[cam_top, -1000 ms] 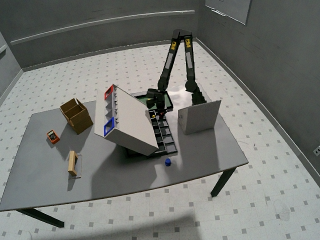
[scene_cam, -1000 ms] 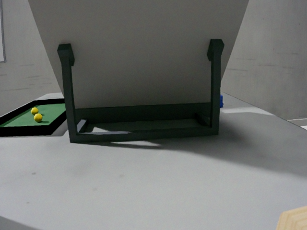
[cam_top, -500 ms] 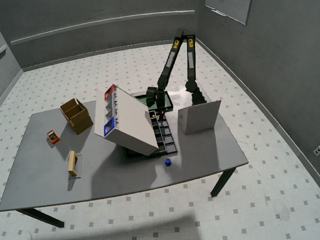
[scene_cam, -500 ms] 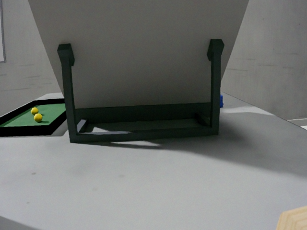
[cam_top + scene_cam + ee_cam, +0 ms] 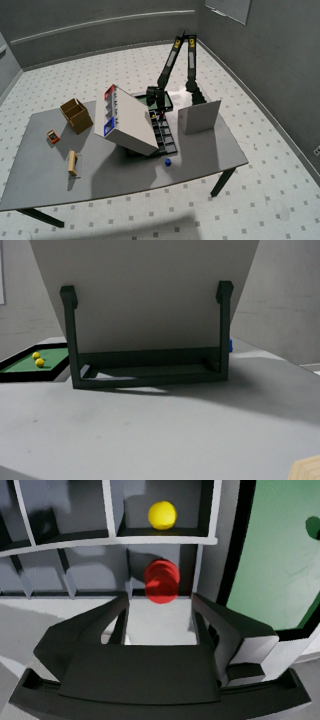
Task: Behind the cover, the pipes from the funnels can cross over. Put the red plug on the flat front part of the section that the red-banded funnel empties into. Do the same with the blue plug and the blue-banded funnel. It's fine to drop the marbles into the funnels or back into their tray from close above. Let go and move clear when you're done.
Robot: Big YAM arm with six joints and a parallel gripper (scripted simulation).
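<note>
The green marble tray is 170 mm to the right of my hand, 90 mm ahead of it and 50 mm below it. The rest, counted from my hand: white sloped cover (180 mm ahead, 170 mm to the left, 150 mm above).
</note>
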